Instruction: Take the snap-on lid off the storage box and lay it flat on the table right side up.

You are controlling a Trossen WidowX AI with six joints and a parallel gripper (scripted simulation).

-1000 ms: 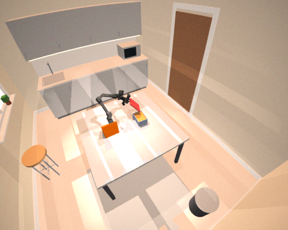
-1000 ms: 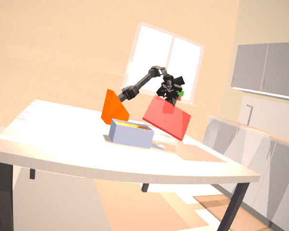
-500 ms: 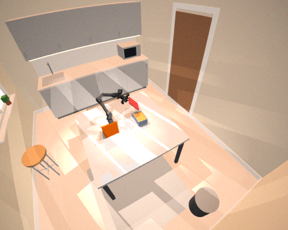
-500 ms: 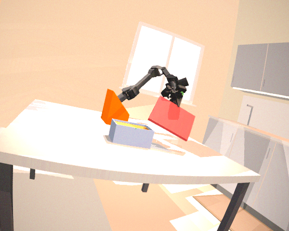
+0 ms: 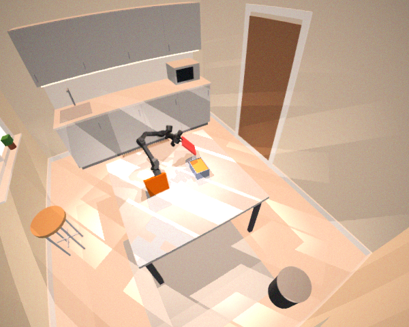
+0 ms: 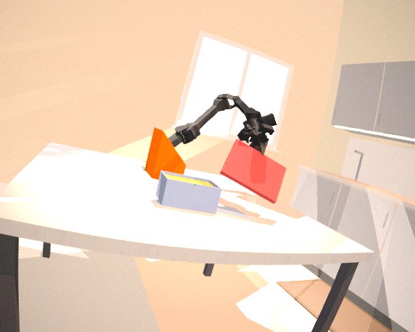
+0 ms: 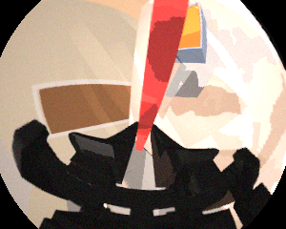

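The lid lies 60 mm below my gripper tip, 50 mm ahead of it and 40 mm to the right of it. Also, from my gripper tip: storage box: 290 mm to the right, 190 mm below, 10 mm ahead.
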